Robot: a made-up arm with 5 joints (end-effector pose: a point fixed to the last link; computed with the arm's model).
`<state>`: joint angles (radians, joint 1 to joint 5).
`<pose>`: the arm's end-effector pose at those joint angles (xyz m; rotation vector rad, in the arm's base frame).
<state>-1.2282 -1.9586 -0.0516 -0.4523 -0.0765</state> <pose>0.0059 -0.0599 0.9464 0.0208 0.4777 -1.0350</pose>
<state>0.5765 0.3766 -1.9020 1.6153 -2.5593</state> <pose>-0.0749 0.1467 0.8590 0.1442 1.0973 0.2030</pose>
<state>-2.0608 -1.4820 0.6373 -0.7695 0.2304</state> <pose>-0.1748 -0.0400 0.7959 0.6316 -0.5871 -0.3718</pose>
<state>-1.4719 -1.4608 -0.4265 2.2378 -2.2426</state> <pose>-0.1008 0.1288 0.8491 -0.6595 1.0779 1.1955</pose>
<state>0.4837 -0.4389 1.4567 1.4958 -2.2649</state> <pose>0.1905 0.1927 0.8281 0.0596 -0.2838 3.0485</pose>
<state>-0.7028 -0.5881 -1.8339 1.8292 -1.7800</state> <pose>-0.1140 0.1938 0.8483 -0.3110 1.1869 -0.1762</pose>
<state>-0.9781 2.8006 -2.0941 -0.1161 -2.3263</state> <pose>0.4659 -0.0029 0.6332 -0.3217 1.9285 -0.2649</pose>
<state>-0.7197 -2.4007 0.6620 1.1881 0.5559</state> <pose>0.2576 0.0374 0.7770 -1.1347 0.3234 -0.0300</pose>
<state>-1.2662 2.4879 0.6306 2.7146 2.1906</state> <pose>0.1406 0.0668 0.6320 -1.3101 -0.7064 -0.8260</pose>
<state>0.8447 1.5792 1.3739 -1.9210 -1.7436</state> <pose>0.0032 0.1367 0.6952 2.0806 0.1229 1.7103</pose>
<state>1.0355 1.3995 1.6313 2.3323 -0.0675</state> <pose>-0.0883 0.1050 0.6787 0.5881 2.7843 -0.1220</pose>
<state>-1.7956 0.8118 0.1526 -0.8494 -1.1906</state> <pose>-0.0182 -0.0658 0.4730 0.3850 2.6170 -1.2973</pose>
